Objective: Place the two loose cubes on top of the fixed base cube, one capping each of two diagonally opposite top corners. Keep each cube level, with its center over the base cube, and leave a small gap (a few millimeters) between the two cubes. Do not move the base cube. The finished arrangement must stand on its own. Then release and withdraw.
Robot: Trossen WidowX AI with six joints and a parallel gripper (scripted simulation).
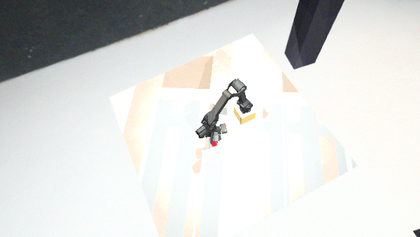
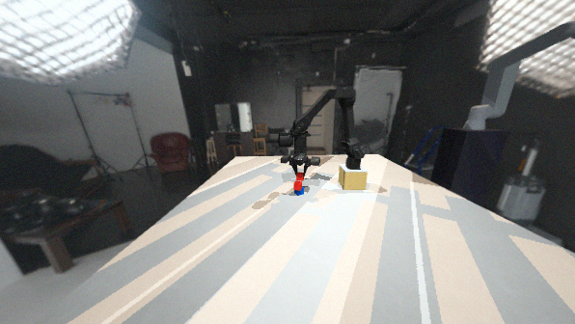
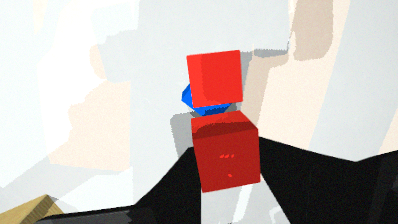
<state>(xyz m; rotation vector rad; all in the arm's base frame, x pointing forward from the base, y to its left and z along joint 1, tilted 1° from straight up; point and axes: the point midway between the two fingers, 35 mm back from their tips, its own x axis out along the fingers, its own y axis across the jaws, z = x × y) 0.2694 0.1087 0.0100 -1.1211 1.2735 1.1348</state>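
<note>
Right now my gripper tip is 7 cm above the blue cube and 2 cm to the right of it.
</note>
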